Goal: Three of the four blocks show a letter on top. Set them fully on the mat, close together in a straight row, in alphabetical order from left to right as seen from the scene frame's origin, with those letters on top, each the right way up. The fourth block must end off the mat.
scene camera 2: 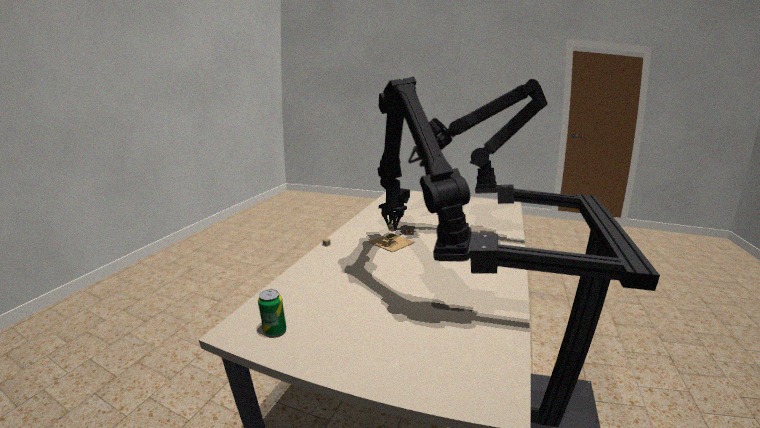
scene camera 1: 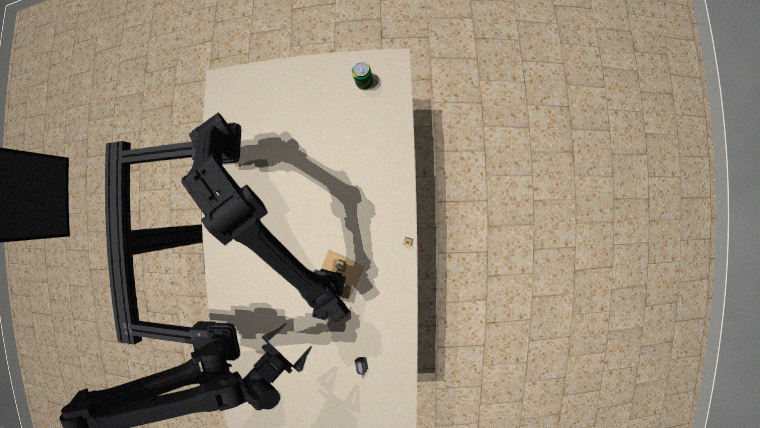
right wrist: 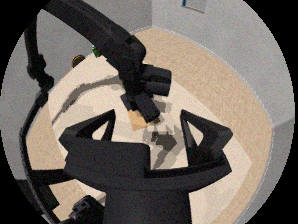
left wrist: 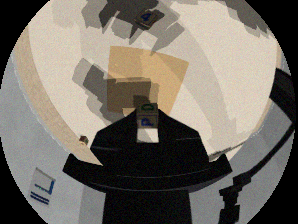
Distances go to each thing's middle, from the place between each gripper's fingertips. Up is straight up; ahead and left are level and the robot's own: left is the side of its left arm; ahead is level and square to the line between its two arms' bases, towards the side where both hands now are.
My left gripper is now 70 mm above the tan mat point(scene camera 1: 352, 270), 10 mm to the left of it and 10 mm short of it. The rest, counted from my left hand: green can point(scene camera 2: 270, 302): 710 mm to the left, 60 mm ahead, 10 mm below.
I see my right gripper 330 mm above the tan mat, 120 mm to the right of it and 60 mm short of it. Round my right hand: green can 840 mm to the left, 270 mm below, 110 mm ahead.
